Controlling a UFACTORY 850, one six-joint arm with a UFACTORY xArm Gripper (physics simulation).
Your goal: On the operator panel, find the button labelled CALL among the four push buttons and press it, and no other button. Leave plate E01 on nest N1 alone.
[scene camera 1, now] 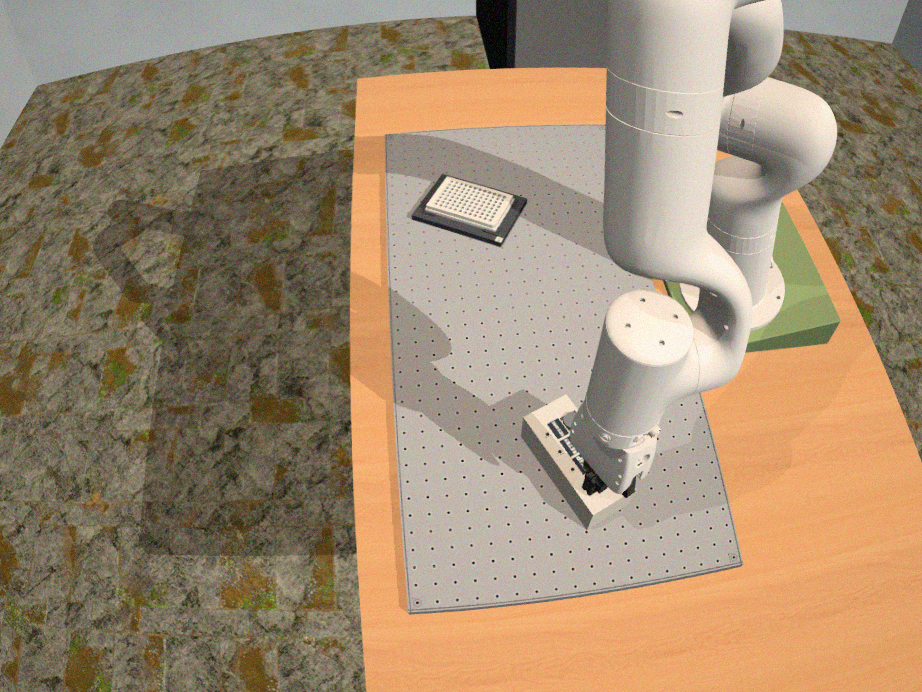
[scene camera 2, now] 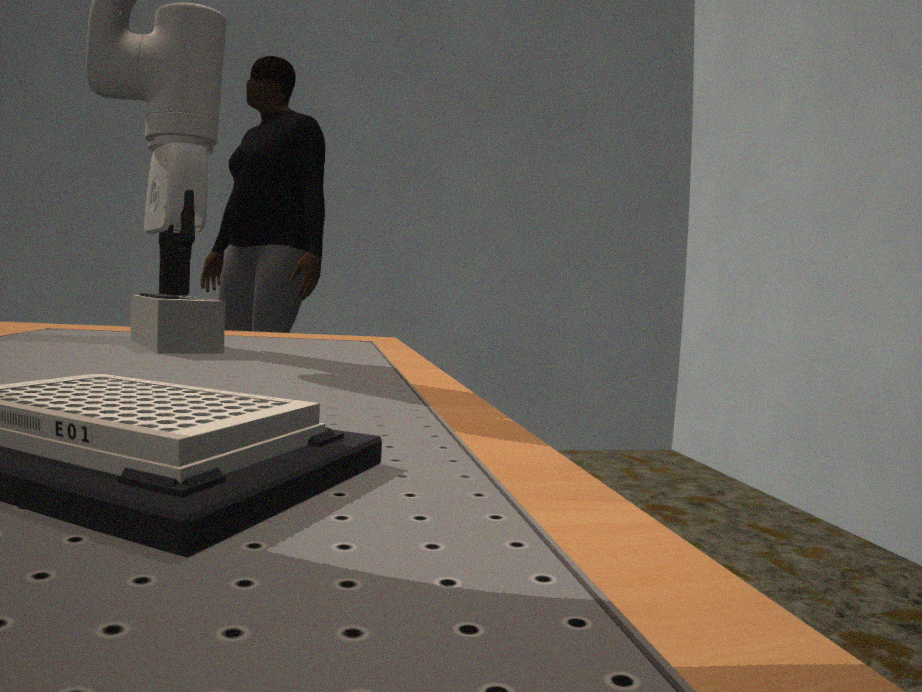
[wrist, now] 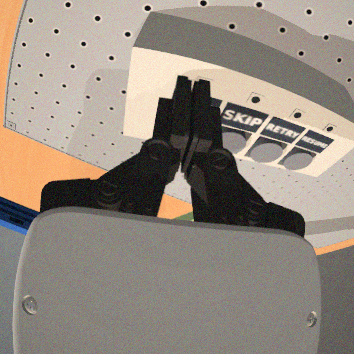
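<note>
The pale operator panel point(scene camera 1: 601, 508) point(scene camera 2: 189, 325) point(wrist: 150, 75) stands on the perforated board. In the wrist view the labels SKIP point(wrist: 242, 117), RETRY point(wrist: 282, 131) and RESUME point(wrist: 316, 141) are readable, each beside a round grey button. A fourth label is almost wholly behind the fingers; its text and its button are hidden, and CALL is not readable. My gripper point(scene camera 2: 174, 292) point(wrist: 187, 97) is shut and empty, fingers down over that end of the panel. Its tips appear at or very near the top face; contact is unclear. Plate E01 point(scene camera 1: 469, 202) point(scene camera 2: 134, 444) sits on the dark nest point(scene camera 1: 459, 228) point(scene camera 2: 275, 495).
The perforated board point(scene camera 1: 476, 551) point(scene camera 2: 402, 633) lies on the wooden table point(scene camera 1: 804, 595). The arm's base stands on a green block point(scene camera 1: 796, 327) at the right in scene camera 1. A person point(scene camera 2: 275, 186) stands behind the table in scene camera 2.
</note>
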